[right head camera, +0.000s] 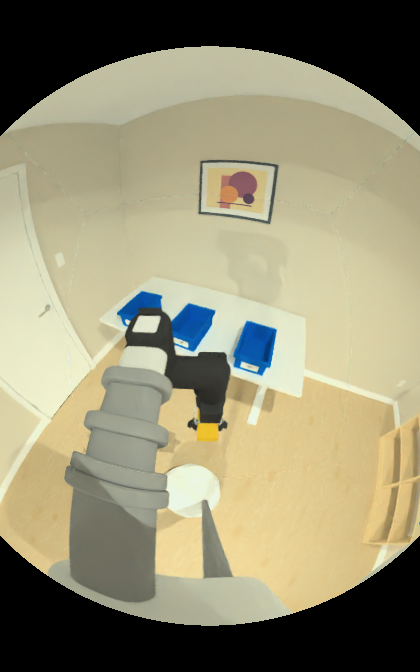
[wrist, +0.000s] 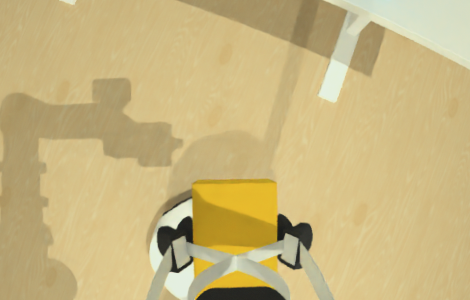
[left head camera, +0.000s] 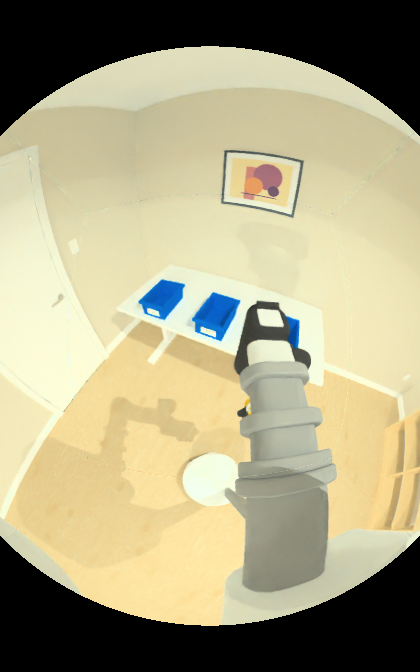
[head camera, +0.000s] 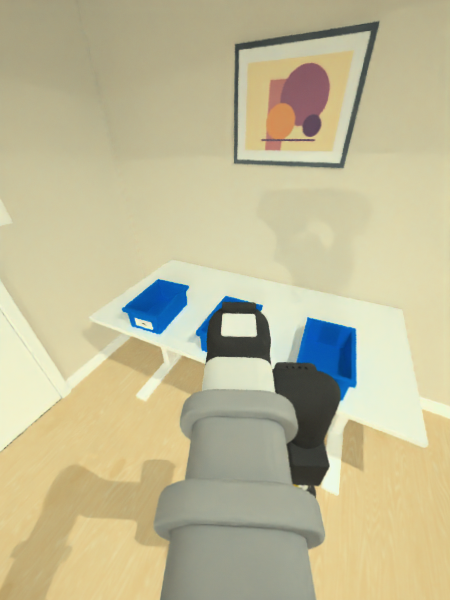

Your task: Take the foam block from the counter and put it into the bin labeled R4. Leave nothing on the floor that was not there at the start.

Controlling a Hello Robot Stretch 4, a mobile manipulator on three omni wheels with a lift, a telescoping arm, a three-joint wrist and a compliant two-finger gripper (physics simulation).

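Places are measured from the robot's base along level axes (x ahead, y left, z up), in metres.
Where they show: gripper, fingertip midpoint: point(wrist: 234, 232).
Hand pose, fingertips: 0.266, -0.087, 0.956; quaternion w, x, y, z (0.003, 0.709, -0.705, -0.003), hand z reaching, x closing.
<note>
Each offset is from my fingertips to the top centre of the thing, as dx, dy, dz. Level surfaces: height alone.
My gripper point(right head camera: 207, 425) point(wrist: 234, 232) is shut on the yellow foam block @[+0.000, +0.000, +0.039] point(right head camera: 207, 433) point(wrist: 235, 207), one fingertip on each side. The wrist points down, and the block hangs over the floor in front of the white table @[dz -0.264] point(head camera: 380, 340) point(right head camera: 292, 350) point(wrist: 440, 25). The right-hand blue bin @[+0.526, -0.276, -0.144] point(head camera: 320, 350) point(right head camera: 256, 342), R4, stands on the table, open at the top; its label is too small to read here. My wrist covers part of it in the head camera view, and my arm hides part of it in the left head camera view.
The middle blue bin point(left head camera: 216, 312) point(right head camera: 192, 324) and the left blue bin @[+0.847, +0.497, -0.144] point(head camera: 157, 302) point(left head camera: 162, 297) share the table. A round white object point(left head camera: 210, 480) point(right head camera: 192, 490) is low below the gripper. A wooden shelf point(right head camera: 375, 490) stands at the right. A table foot point(wrist: 332, 85) reaches across the floor.
</note>
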